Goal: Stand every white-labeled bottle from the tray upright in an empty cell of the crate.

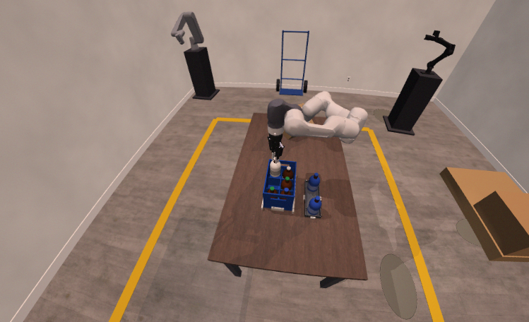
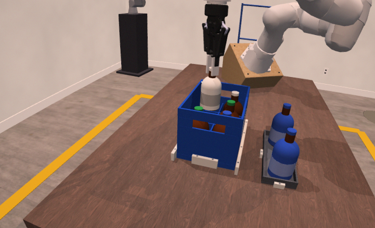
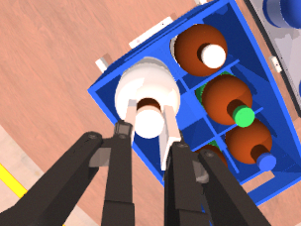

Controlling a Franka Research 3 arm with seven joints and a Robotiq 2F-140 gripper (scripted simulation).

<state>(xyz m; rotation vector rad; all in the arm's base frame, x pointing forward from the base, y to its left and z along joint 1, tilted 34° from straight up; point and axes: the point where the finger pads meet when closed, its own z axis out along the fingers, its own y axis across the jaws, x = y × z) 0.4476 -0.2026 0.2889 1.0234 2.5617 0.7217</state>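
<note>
The white-labeled bottle is 9 cm below my hand. The rest, counted from my hand: blue-labeled bottle (29 cm to the left, 18 cm ahead, 17 cm below); blue crate (17 cm below, 8 cm ahead, 5 cm to the left).
</note>
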